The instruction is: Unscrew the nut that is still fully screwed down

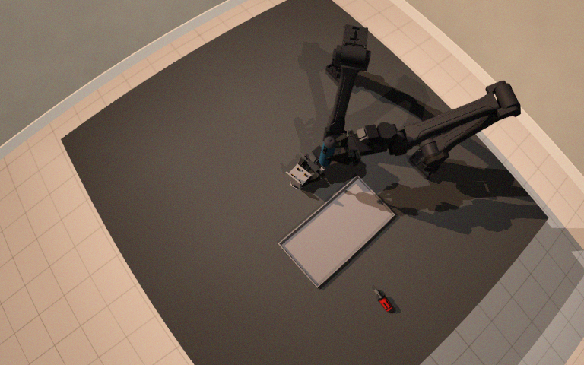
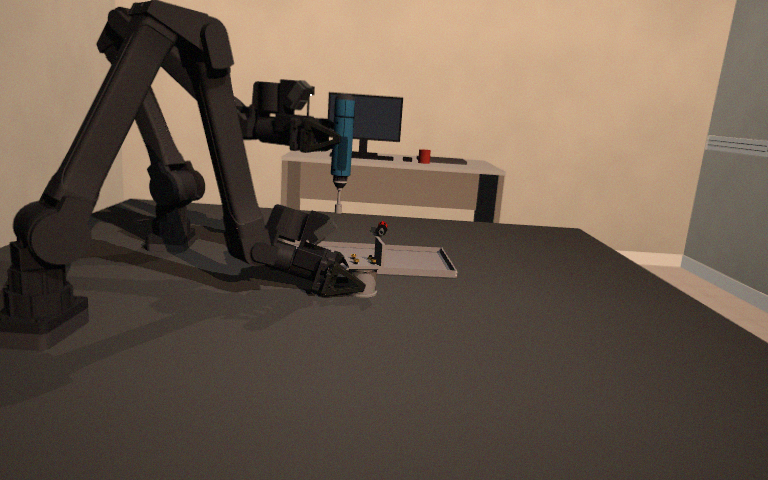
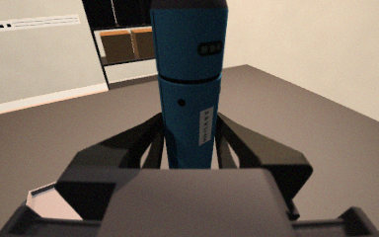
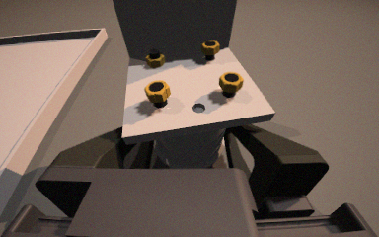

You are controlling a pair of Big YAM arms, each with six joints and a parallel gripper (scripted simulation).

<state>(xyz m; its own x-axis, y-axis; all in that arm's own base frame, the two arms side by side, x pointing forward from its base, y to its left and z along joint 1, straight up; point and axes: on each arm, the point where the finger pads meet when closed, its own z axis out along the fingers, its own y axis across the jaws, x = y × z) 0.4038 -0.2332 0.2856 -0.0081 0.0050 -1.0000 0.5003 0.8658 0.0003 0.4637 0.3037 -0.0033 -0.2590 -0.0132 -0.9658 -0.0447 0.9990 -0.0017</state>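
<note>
The joint module is 1 cm above my right hand. Round my right hand: nut: 5 cm above, 2 cm to the left, 2 cm ahead; then grey bracket: 5 cm above; then tip: 15 cm above, 6 cm to the left, 6 cm behind.
</note>
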